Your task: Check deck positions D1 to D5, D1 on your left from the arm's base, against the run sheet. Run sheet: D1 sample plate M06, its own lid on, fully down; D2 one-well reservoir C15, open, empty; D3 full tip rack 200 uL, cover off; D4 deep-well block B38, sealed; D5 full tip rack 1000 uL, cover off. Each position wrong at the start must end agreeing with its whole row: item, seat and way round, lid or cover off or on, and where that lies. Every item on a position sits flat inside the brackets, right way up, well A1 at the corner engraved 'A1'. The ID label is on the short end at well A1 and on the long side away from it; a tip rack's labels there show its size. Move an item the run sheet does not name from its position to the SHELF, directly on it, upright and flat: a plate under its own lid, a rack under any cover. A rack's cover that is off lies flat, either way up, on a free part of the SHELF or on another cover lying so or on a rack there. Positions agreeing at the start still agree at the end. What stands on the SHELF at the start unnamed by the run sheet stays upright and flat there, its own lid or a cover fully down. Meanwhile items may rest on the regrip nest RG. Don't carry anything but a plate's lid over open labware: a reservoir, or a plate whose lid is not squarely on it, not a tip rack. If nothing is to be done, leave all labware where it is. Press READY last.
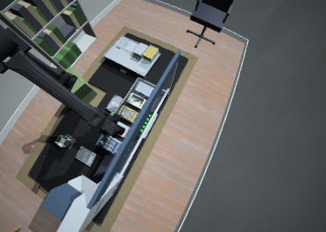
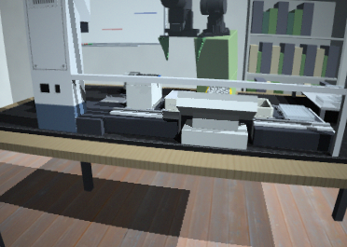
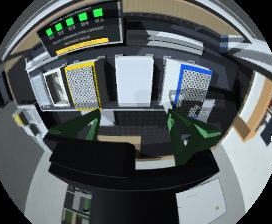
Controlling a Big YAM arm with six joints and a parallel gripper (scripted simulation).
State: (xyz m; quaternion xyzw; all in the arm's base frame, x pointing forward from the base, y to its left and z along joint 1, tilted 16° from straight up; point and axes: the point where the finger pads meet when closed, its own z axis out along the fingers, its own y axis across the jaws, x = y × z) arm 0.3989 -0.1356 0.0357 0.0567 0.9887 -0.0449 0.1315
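My hand is 140 mm above the sealed block. Round my hand: reservoir: 240 mm to the left, 150 mm below, 30 mm ahead; blue tip rack: 130 mm to the right, 90 mm below, 20 mm behind; yellow tip rack: 120 mm to the left, 120 mm below, 10 mm ahead.
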